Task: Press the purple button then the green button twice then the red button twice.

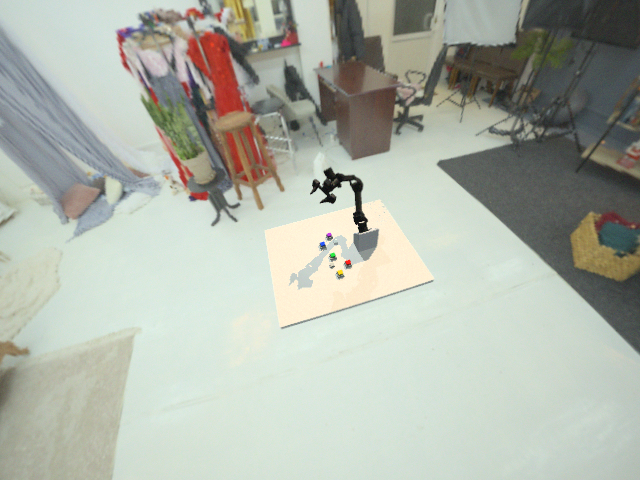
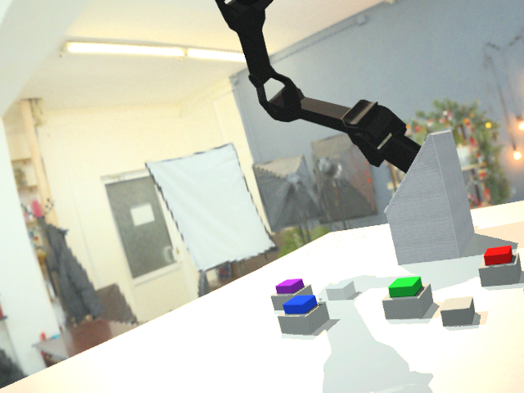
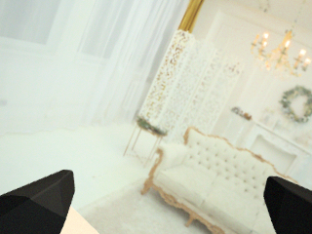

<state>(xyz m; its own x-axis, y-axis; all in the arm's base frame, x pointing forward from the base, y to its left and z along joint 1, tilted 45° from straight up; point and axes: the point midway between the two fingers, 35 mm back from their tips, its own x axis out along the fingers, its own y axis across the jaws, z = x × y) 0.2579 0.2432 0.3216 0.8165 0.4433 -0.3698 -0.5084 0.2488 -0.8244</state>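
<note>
Right now the purple button is 50 cm below my gripper tip, 12 cm to the right of it and 8 cm behind it. Also, from my gripper tip: blue button 50 cm below, 4 cm to the right, 1 cm behind; then green button 50 cm below, 9 cm to the left, 6 cm behind; then red button 50 cm below, 18 cm to the left, 16 cm behind.
</note>
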